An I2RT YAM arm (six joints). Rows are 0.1 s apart.
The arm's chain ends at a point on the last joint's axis. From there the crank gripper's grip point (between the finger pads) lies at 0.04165 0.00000 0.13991 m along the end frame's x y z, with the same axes.
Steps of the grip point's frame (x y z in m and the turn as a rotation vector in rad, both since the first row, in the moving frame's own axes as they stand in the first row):
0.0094, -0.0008, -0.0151, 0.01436, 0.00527, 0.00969
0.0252, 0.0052, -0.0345, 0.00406, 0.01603, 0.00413
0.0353, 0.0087, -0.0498, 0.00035, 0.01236, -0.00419
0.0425, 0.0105, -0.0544, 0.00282, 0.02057, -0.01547
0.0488, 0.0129, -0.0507, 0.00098, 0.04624, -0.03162
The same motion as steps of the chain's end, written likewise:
0.0087, 0.0008, -0.0149, 0.01436, 0.00527, 0.00969
0.0230, 0.0056, -0.0338, 0.00406, 0.01603, 0.00413
0.0336, 0.0089, -0.0493, 0.00035, 0.01236, -0.00419
0.0396, 0.0116, -0.0535, 0.00282, 0.02057, -0.01547
0.0424, 0.0145, -0.0486, 0.00098, 0.04624, -0.03162

